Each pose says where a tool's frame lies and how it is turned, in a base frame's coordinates. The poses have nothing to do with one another.
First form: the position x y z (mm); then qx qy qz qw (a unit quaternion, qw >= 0).
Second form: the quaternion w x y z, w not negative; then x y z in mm. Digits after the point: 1 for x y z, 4 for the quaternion.
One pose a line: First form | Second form
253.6 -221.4 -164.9 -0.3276 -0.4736 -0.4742 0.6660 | 0.6660 -0.3276 -0.4736 -0.4742 253.6 -221.4 -164.9
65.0 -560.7 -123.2 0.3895 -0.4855 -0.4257 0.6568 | 0.6568 0.3895 -0.4855 -0.4257 65.0 -560.7 -123.2
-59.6 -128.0 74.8 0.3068 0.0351 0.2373 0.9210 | 0.9210 0.3068 0.0351 0.2373 -59.6 -128.0 74.8
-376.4 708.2 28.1 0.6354 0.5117 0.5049 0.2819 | 0.2819 0.6354 0.5117 0.5049 -376.4 708.2 28.1
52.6 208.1 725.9 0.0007 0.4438 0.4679 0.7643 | 0.7643 0.0007 0.4438 0.4679 52.6 208.1 725.9
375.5 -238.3 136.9 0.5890 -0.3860 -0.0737 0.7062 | 0.7062 0.5890 -0.3860 -0.0737 375.5 -238.3 136.9
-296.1 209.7 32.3 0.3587 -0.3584 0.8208 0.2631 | 0.2631 0.3587 -0.3584 0.8208 -296.1 209.7 32.3
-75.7 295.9 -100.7 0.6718 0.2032 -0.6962 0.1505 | 0.1505 0.6718 0.2032 -0.6962 -75.7 295.9 -100.7
